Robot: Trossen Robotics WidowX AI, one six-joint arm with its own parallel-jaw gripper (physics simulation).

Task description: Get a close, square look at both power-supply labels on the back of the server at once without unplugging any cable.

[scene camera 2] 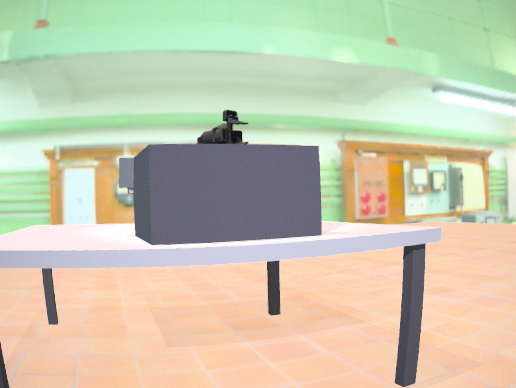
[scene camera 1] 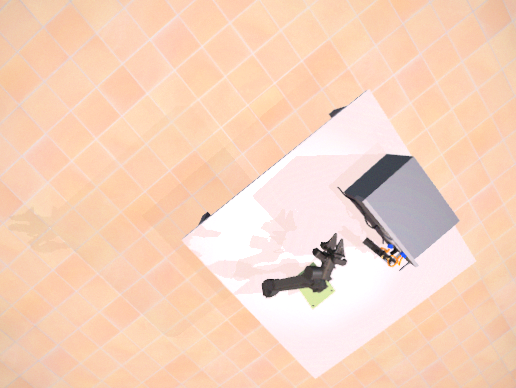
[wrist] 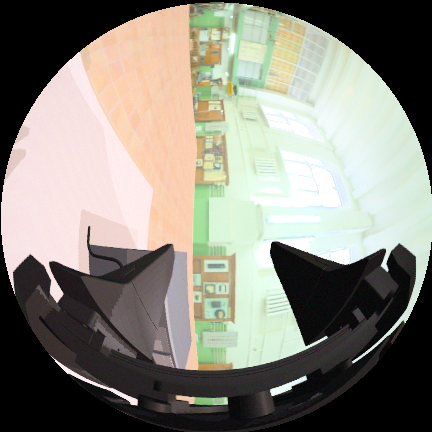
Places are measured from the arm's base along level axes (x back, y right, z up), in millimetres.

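Where they show: gripper, fingertip midpoint: (scene camera 2: pixel 247 132) (scene camera 1: pixel 339 235) (wrist: pixel 223 249); arm's base, origin of the base link: (scene camera 1: pixel 320 285).
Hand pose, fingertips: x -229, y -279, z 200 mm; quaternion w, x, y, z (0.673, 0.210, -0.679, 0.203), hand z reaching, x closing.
Each offset is from my fingertips to the top centre of the thing. "spot": to the spot under its first point.
The server (scene camera 1: pixel 412 210) (scene camera 2: pixel 235 195) (wrist: pixel 180 300) is a large grey box near one edge of the table. Its cabled back faces the arm in scene camera 1. A black cable (scene camera 1: pixel 370 220) (wrist: pixel 102 256) runs along that back. Orange cables {spot: dx -141, dy +367, dz -121 mm} (scene camera 1: pixel 391 261) and blue plugs {dx -216, dy +386, dz -114 mm} (scene camera 1: pixel 404 255) sit near one end of it. Neither power-supply label can be made out in any view. My gripper (scene camera 1: pixel 339 237) (scene camera 2: pixel 247 132) (wrist: pixel 223 249) is open and empty, raised and apart from the server. The wrist view is turned on its side; the left finger hides much of the server there.
A dark bar {spot: dx -126, dy +282, dz -173 mm} (scene camera 1: pixel 375 247) lies near the orange cables. A grey panel {spot: dx -241, dy +454, dz -150 mm} (scene camera 2: pixel 126 172) sticks out beside the server. The arm stands at a green plate (scene camera 1: pixel 316 299) on the pale table (scene camera 1: pixel 350 340) (scene camera 2: pixel 375 240) (wrist: pixel 40 175).
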